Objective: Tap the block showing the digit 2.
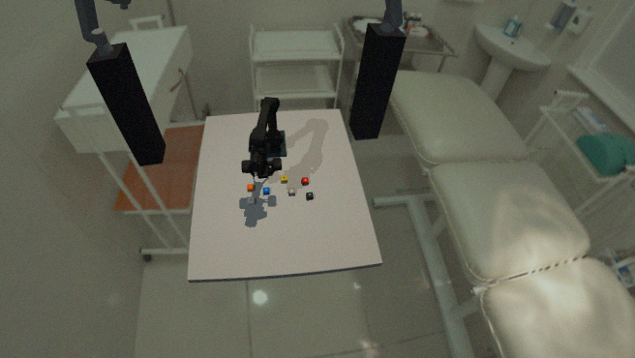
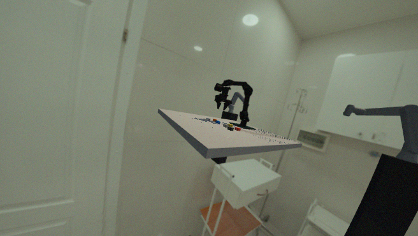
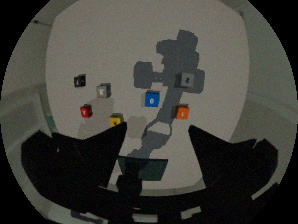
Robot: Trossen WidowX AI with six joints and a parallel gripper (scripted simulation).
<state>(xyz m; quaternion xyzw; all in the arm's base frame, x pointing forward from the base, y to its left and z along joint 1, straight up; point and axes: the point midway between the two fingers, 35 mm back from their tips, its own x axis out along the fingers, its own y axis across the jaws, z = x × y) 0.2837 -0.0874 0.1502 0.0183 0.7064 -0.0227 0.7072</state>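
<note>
The white block is 12 cm below my gripper tip, 8 cm to the right of it and 6 cm ahead of it. Also, from my gripper tip: blue block 12 cm below, 1 cm to the left, 1 cm ahead; then orange block 12 cm below, 7 cm to the right, 3 cm behind; then yellow block 12 cm below, 11 cm to the left, 6 cm behind.
</note>
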